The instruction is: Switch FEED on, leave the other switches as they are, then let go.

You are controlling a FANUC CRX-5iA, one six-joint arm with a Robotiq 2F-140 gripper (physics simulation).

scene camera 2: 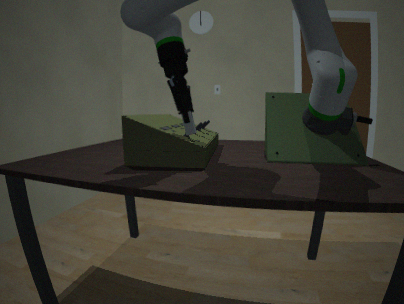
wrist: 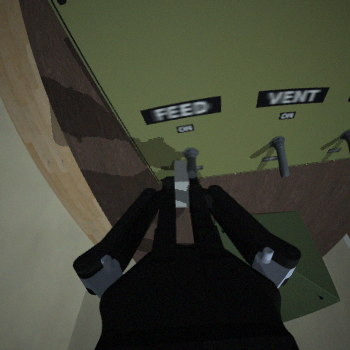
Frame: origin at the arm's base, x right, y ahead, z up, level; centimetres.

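Seen in the pictures: gripper, fingertip midpoint: (scene camera 2: 191, 134) (wrist: 179, 170); arm's base at its link origin: (scene camera 2: 321, 120).
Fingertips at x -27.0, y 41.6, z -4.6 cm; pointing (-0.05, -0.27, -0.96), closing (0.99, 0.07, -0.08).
Pixels of each thing's middle, then the offset from my fingertips to it. "*": a spot on its surface instead. Level surfaces: height alone.
- yellow-green sloped switch box at the middle of its body: (wrist: 311, 83) (scene camera 2: 179, 138) dx +17.2, dy +13.4, dz -3.6 cm
- FEED switch at the middle of its body: (wrist: 191, 164) dx +1.4, dy +2.3, dz +1.8 cm
- FEED label at the middle of its body: (wrist: 180, 110) dx -0.2, dy +9.0, dz +1.8 cm
- mark at a spot on its surface: (wrist: 185, 128) * dx +0.4, dy +6.7, dz +0.9 cm
- VENT switch at the middle of its body: (wrist: 281, 159) dx +13.4, dy +3.8, dz +1.3 cm
- table at its surface level: dz -9.5 cm
The yellow-green sloped switch box (scene camera 2: 162, 147) (wrist: 150, 55) stands on the table. In the wrist view the FEED switch (wrist: 191, 159) is a grey lever below the FEED label (wrist: 181, 109) and its ON mark (wrist: 185, 128); it leans toward the lower edge, away from ON, and looks short from here. The VENT switch (wrist: 282, 157) also leans away from its ON mark. My gripper (scene camera 2: 189, 129) (wrist: 179, 170) is shut and empty. Its pale tips are down at the FEED lever, close beside it on the left in the wrist view; whether they touch is unclear. The gripper partly covers the lever's lower end.
Another switch (wrist: 346, 137) shows at the wrist view's right edge. A green panel (scene camera 2: 287, 127) (wrist: 305, 280) stands on the table (scene camera 2: 240, 187) to the right in the scene view, with a second grey arm (scene camera 2: 332, 82) in front of it.
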